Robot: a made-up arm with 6 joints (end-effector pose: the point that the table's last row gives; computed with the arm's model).
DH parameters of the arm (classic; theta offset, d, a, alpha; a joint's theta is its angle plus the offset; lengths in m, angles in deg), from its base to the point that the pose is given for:
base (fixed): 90 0.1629 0 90
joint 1: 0 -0.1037 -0.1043 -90
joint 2: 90 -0.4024 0.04 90
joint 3: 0 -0.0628 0.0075 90
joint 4: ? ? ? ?
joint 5: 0 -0.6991 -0.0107 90
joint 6: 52.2 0 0.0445 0
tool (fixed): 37.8 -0.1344 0 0
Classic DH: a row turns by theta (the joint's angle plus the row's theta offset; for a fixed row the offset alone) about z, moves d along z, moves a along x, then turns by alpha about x.
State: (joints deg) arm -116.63 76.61 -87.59 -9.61 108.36 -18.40
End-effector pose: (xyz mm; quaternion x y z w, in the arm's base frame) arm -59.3 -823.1 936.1 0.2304 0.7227 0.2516 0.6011
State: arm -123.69 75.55 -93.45 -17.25 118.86 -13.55
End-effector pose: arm 39.7 -731.0 1017.0 0.2431 0.7886 0.2263 0.5176
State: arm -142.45 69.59 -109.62 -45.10 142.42 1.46
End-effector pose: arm 343.5 -304.3 1126.5 0.1851 0.9266 0.1063 0.3097
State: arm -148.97 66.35 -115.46 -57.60 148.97 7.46
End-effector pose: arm 420.6 -76.8 1103.4 0.1272 0.9591 0.0470 0.2483
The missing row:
joint 4: -90 -0.1156 0.053 90
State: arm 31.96 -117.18 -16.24 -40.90 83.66 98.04
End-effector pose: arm -206.2 783.4 157.1 0.1642 -0.6324 0.0486 0.7555
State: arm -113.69 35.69 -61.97 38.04 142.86 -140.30
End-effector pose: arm -761.6 -711.2 551.3 -0.0522 0.5661 -0.5936 0.5696
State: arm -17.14 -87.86 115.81 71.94 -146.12 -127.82
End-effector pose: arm 511.1 -437.2 111.2 -0.7815 0.2991 0.1175 0.5347
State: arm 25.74 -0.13 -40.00 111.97 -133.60 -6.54
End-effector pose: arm -197.0 521.2 239.8 -0.2988 0.7166 -0.3585 0.5184
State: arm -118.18 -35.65 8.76 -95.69 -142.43 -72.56
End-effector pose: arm -412.0 220.3 977.5 0.5232 0.4759 -0.6975 0.1149
